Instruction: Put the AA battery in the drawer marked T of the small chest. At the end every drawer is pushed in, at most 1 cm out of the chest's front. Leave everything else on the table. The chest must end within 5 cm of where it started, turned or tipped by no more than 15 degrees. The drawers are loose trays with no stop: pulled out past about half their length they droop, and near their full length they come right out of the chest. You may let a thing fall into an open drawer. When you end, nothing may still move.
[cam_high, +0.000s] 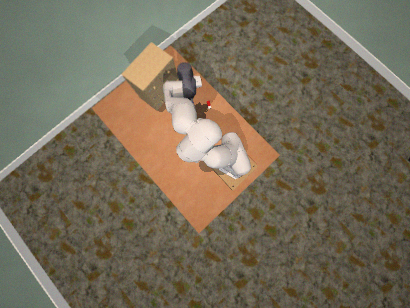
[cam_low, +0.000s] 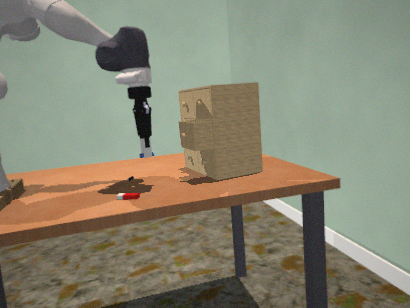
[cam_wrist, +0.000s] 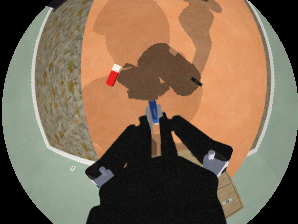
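My hand is 230 mm short of the drawer and 10 mm to the left of it. The rest, counted from my hand: white cylinder (100 mm behind, 110 mm to the right, 130 mm below); blue AA battery (30 mm below); small black piece (40 mm behind, 130 mm to the left, 130 mm below).
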